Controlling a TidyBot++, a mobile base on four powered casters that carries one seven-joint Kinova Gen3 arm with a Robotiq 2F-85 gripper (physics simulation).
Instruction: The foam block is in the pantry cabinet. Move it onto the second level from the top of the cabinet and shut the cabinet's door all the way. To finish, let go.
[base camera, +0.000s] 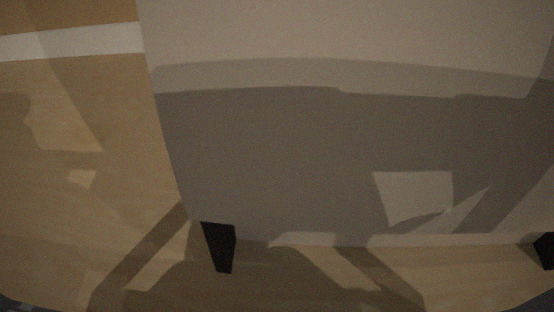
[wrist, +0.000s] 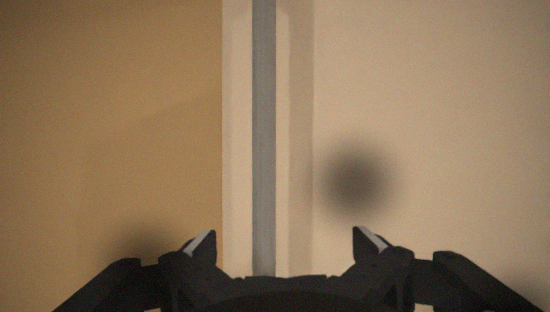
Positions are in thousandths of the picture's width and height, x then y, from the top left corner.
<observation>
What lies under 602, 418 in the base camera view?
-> A pantry cabinet.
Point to my gripper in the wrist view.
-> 517, 780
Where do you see a pantry cabinet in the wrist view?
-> At 765, 409
</observation>
